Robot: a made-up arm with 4 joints. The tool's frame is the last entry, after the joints. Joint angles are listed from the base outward. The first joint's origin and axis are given. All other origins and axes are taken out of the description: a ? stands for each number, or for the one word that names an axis. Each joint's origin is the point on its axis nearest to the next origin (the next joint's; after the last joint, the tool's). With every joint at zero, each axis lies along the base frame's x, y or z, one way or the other. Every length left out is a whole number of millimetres.
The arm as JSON. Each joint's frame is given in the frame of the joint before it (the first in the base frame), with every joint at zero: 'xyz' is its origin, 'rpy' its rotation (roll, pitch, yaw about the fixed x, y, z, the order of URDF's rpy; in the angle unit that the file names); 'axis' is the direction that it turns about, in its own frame. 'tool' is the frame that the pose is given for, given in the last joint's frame.
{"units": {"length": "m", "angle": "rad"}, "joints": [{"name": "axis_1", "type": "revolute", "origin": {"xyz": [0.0, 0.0, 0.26], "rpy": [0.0, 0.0, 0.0]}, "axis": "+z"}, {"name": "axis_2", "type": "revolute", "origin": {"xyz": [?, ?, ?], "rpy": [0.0, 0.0, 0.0]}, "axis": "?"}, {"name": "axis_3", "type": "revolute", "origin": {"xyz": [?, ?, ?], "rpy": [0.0, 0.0, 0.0]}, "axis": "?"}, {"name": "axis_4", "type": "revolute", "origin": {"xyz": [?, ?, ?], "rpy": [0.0, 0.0, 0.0]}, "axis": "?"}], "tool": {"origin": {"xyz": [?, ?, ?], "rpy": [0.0, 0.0, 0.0]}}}
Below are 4 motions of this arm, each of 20 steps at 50 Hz.
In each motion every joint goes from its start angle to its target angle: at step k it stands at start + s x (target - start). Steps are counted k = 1, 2, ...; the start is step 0. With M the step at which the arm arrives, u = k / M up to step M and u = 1 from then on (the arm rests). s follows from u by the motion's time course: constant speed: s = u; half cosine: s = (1 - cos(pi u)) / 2; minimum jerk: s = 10 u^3 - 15 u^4 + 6 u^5.
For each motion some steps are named. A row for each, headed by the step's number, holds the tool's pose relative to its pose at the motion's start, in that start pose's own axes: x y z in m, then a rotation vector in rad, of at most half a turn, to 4 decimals.
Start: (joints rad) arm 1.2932 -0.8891 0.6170 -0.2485
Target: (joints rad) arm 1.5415 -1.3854 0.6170 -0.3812
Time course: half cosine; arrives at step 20
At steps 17, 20:
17: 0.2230 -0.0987 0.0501 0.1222 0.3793 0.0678
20: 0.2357 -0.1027 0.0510 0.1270 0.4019 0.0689

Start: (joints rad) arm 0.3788 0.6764 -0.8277 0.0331
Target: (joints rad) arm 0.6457 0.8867 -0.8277 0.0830
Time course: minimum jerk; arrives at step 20
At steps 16, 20:
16: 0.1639 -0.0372 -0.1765 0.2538 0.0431 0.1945
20: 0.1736 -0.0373 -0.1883 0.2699 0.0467 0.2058

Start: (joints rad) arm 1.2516 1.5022 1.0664 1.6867
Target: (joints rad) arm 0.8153 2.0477 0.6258 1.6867
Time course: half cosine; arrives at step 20
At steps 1, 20:
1: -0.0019 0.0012 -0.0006 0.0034 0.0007 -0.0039
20: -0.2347 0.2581 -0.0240 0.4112 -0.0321 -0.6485

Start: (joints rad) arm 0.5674 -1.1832 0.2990 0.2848
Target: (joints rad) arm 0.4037 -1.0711 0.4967 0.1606
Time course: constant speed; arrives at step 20
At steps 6, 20:
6: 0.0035 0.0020 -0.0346 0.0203 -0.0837 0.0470
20: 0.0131 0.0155 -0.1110 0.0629 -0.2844 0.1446

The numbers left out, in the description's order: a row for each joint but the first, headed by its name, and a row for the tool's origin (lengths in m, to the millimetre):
axis_2: xyz -0.17 -0.41 0.0, axis -y
axis_3: xyz -0.12 0.0 0.22, axis +z
axis_4: xyz -0.07 -0.3 0.0, axis +y
tool: xyz 0.0 0.0 0.06

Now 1 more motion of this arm.
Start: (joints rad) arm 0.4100 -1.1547 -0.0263 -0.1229
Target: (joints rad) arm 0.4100 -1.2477 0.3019 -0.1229
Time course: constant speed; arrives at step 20
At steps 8, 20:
8: 0.0508 -0.0073 -0.0003 0.0175 0.0372 0.1301
20: 0.1273 -0.0082 -0.0072 0.0529 0.0925 0.3239

